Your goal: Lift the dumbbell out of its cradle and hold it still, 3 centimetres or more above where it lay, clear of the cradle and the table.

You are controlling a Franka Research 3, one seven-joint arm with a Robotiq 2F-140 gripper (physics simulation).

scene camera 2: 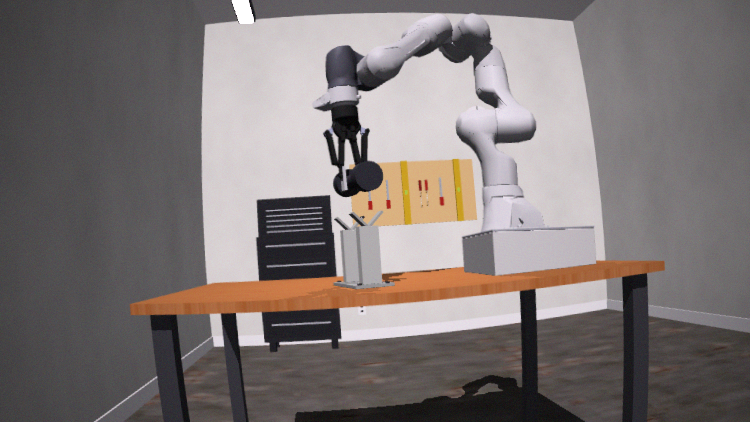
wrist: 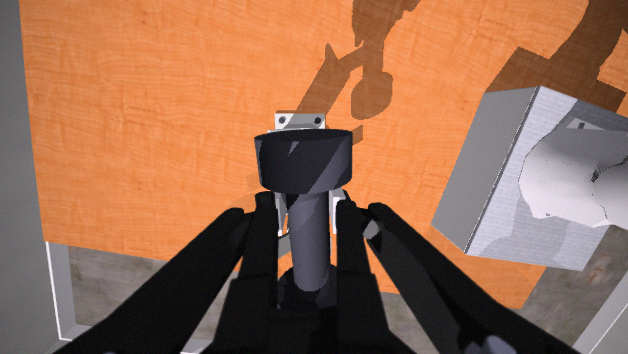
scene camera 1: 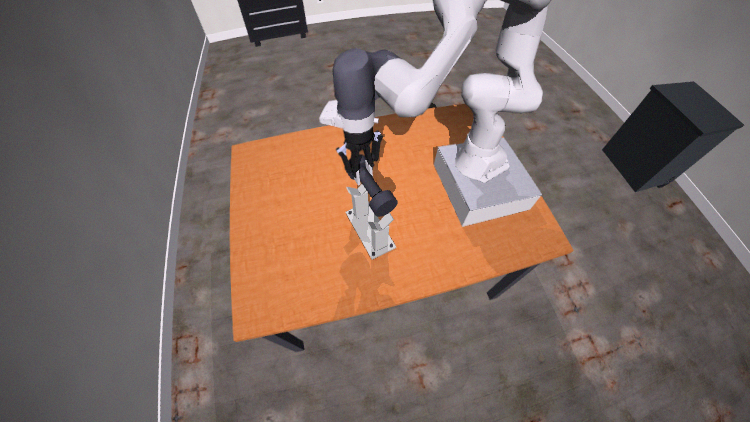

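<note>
The dark grey dumbbell (scene camera 1: 383,202) (scene camera 2: 368,175) (wrist: 305,162) hangs in the air, roughly level, with a round weight at each end. My gripper (scene camera 1: 364,173) (scene camera 2: 354,180) (wrist: 307,184) is shut on its handle, one finger on each side, between the two weights. The light grey cradle (scene camera 1: 380,238) (scene camera 2: 369,257) (wrist: 300,120) stands upright on the table, its two V-shaped tops empty. In the scene camera 2 view a clear gap shows between the dumbbell and these tops. In the wrist view the near weight hides much of the cradle, and the far weight is partly hidden by the gripper.
The orange wooden table (scene camera 1: 283,272) (scene camera 2: 236,307) (wrist: 125,165) lies below. The arm's grey base block (scene camera 1: 490,202) (scene camera 2: 545,251) (wrist: 480,175) stands on it to the right of the cradle. A black tool cabinet (scene camera 2: 296,262) and a tool board (scene camera 2: 430,191) are behind the table.
</note>
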